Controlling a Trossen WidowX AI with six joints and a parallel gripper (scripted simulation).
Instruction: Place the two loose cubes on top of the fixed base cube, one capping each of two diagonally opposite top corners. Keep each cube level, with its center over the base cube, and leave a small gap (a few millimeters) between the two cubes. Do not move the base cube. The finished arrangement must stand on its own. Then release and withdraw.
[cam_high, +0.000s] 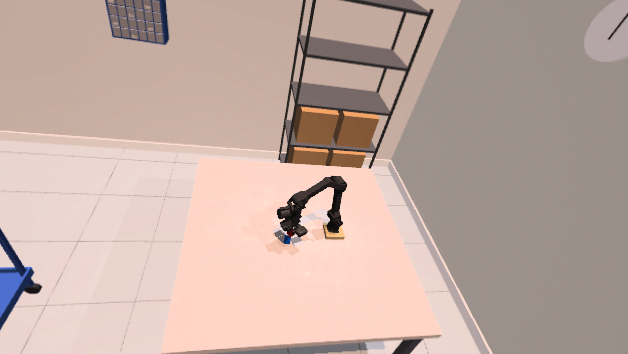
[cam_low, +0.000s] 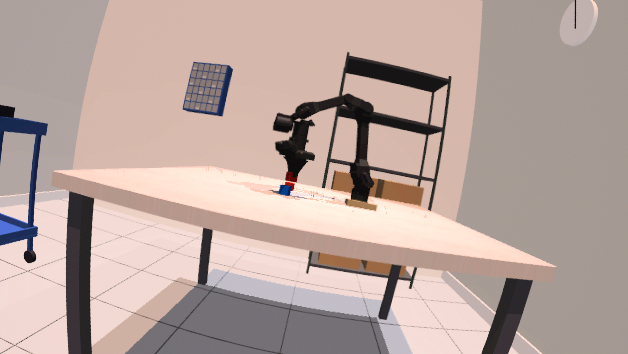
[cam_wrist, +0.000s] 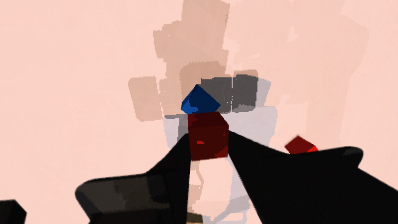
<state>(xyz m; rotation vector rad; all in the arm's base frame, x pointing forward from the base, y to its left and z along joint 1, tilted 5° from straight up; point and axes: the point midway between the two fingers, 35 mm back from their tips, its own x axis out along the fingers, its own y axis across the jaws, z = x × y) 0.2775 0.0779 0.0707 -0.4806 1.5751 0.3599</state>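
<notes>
The blue base cube lies 20 mm ahead of my gripper tip, 10 mm to the left of it and 50 mm below it.
</notes>
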